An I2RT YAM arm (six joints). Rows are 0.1 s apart.
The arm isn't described. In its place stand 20 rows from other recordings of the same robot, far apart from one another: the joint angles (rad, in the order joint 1, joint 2, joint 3, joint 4, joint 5, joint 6), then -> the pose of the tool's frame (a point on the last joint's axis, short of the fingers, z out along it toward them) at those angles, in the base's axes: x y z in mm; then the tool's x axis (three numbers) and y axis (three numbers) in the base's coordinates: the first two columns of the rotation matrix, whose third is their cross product.
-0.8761 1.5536 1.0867 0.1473 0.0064 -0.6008 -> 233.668 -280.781 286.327 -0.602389 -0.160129 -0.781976 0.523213 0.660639 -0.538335
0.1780 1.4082 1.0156 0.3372 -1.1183 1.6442 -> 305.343 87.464 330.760 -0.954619 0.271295 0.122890 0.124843 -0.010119 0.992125
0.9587 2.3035 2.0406 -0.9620 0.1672 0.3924 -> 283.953 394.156 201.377 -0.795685 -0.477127 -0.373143 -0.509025 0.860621 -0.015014
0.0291 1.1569 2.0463 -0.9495 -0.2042 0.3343 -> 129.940 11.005 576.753 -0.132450 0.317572 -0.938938 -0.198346 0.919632 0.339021
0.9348 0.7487 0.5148 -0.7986 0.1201 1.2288 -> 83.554 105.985 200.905 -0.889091 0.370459 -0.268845 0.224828 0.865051 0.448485
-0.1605 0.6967 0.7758 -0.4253 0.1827 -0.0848 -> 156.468 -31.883 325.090 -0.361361 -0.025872 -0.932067 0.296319 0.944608 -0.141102
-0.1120 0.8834 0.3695 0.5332 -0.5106 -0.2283 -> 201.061 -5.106 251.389 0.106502 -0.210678 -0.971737 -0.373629 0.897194 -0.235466
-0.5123 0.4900 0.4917 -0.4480 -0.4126 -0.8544 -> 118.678 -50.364 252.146 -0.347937 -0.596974 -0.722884 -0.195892 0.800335 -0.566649
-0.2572 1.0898 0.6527 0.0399 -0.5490 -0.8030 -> 238.247 -43.456 257.820 -0.081141 -0.613251 -0.785710 -0.441671 0.728808 -0.523227
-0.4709 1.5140 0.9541 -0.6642 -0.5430 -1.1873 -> 257.845 -110.627 199.532 -0.528719 -0.621772 -0.577802 -0.690462 0.710984 -0.133280
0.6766 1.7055 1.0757 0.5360 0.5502 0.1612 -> 317.826 231.359 269.525 -0.092604 0.101105 -0.990557 -0.114477 0.987153 0.111460
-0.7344 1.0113 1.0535 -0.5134 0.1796 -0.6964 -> 158.491 -151.665 358.036 -0.757224 -0.166652 -0.631537 0.380332 0.673562 -0.633767
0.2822 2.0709 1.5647 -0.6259 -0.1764 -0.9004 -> 417.281 127.490 180.135 -0.269303 -0.881267 -0.388388 -0.896123 0.377026 -0.234126
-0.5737 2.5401 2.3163 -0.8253 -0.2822 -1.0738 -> 462.108 -286.811 173.222 -0.702937 -0.550941 -0.449826 -0.447112 0.834142 -0.322951
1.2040 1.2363 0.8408 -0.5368 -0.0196 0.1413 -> 88.234 231.613 235.845 -0.417132 -0.693148 -0.587833 -0.887592 0.449753 0.099514
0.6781 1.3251 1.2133 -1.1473 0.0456 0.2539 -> 187.572 149.010 297.581 -0.872148 -0.380334 -0.307740 -0.409848 0.911481 0.035034
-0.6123 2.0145 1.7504 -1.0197 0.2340 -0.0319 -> 335.884 -245.995 241.716 -0.804003 0.526777 -0.275836 0.587455 0.775498 -0.231302
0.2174 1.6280 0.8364 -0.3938 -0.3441 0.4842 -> 280.937 74.356 145.294 -0.952988 0.238270 -0.187195 0.131897 0.882385 0.451664
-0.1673 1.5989 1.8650 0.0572 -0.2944 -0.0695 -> 347.311 -48.177 534.045 0.320279 -0.121486 -0.939501 -0.089911 0.983368 -0.157809
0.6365 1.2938 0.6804 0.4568 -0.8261 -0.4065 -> 209.294 187.244 260.162 0.275024 -0.129958 -0.952614 -0.956084 0.067444 -0.285227
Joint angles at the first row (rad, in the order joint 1, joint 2, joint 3, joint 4, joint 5, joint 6):
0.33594 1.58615 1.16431 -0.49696 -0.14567 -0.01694
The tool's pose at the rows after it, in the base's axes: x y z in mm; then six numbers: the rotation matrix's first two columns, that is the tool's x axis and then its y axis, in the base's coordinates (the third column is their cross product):
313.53 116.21 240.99 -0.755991 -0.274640 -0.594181 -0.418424 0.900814 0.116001
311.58 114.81 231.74 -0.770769 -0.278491 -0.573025 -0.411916 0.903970 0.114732
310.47 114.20 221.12 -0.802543 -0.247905 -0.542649 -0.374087 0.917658 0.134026
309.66 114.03 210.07 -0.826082 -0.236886 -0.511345 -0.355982 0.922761 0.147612
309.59 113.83 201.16 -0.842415 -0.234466 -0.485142 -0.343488 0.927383 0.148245
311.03 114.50 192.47 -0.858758 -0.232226 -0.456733 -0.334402 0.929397 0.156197
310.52 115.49 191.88 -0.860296 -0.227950 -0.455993 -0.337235 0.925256 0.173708
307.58 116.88 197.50 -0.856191 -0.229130 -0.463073 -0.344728 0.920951 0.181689
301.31 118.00 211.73 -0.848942 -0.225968 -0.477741 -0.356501 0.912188 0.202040
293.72 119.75 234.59 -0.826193 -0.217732 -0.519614 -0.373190 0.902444 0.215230
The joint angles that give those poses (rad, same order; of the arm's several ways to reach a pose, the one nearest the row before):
0.33900 1.57850 1.14445 -0.50163 -0.15034 -0.00769
0.33747 1.58451 1.11983 -0.49701 -0.14576 -0.00766
0.33749 1.59834 1.09836 -0.49243 -0.13961 0.03214
0.33750 1.61673 1.07995 -0.48934 -0.14264 0.05055
0.33748 1.63518 1.06922 -0.48935 -0.13805 0.05828
0.33747 1.66122 1.06763 -0.49241 -0.14263 0.06592
0.33900 1.66134 1.06461 -0.48781 -0.15950 0.07209
0.34514 1.64297 1.06612 -0.49851 -0.16718 0.07517
0.35280 1.60007 1.07526 -0.53066 -0.18707 0.08282
0.36506 1.53875 1.09525 -0.55989 -0.19785 0.09353

